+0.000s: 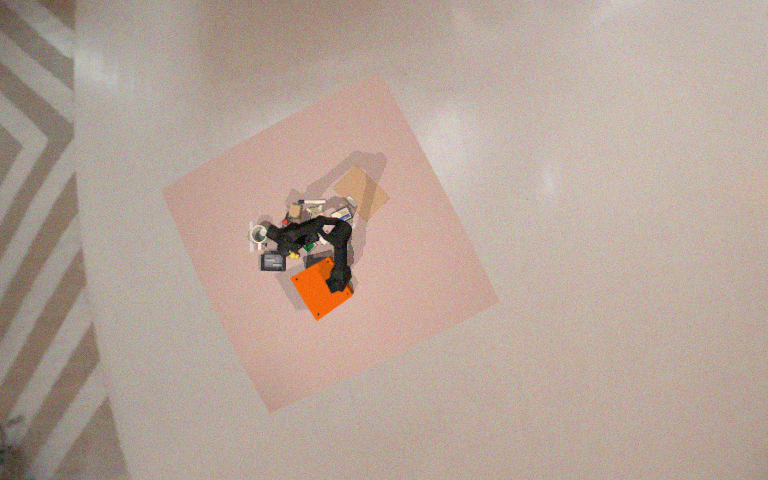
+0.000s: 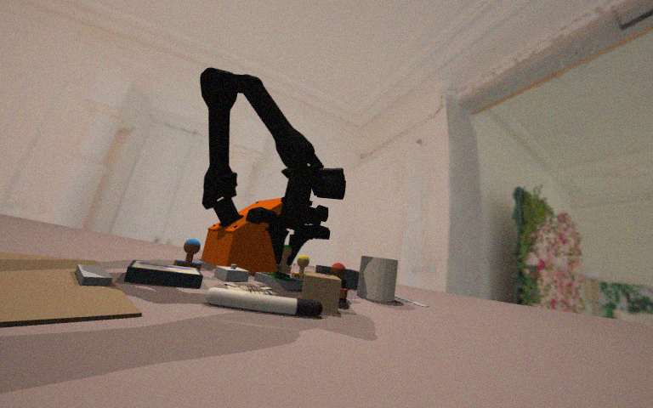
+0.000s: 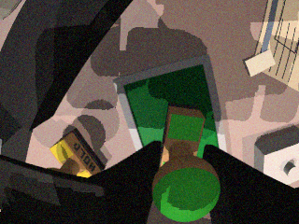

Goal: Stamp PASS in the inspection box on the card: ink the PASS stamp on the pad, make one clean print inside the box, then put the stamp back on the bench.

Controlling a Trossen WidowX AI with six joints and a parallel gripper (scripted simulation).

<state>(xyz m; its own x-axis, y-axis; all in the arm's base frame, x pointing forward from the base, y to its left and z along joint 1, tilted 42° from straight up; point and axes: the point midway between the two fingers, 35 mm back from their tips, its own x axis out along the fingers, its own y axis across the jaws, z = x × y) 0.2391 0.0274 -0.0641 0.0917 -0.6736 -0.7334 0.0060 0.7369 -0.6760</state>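
Right now my gripper tip is 40 mm above the green ink pad. The rest, counted from my gripper tip: yellow-knobbed stamp (70 mm to the left, 30 mm behind, 20 mm below); then red-knobbed stamp (130 mm ahead, 40 mm to the left, 20 mm below); then cream card (100 mm to the right, 90 mm ahead, 40 mm below).
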